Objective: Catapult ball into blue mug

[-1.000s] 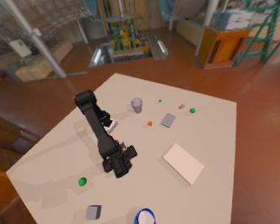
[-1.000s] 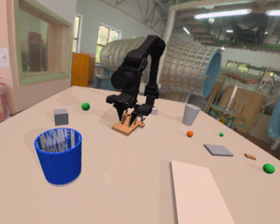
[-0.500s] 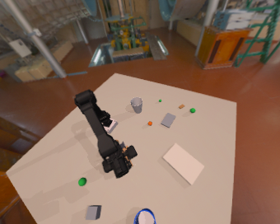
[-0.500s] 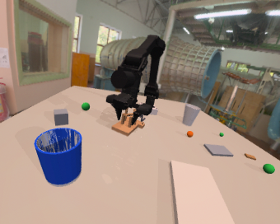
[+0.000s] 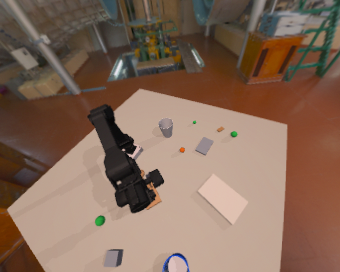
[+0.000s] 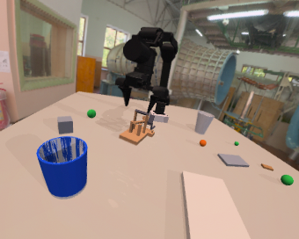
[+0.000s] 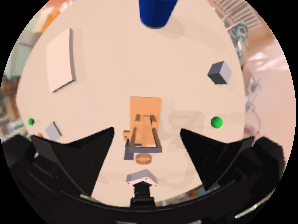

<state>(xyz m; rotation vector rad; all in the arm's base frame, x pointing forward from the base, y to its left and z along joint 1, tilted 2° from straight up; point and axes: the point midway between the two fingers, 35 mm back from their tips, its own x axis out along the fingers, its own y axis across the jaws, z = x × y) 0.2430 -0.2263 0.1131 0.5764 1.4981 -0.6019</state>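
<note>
The orange ball lies 80 mm ahead of my gripper tip, 320 mm to the left of it and 110 mm below it. Round my gripper tip: green ball (200 mm behind, 170 mm to the right, 100 mm below); then grey cube (60 mm behind, 260 mm to the right, 100 mm below); then wooden catapult (50 mm behind, 70 mm to the left, 70 mm below).
</note>
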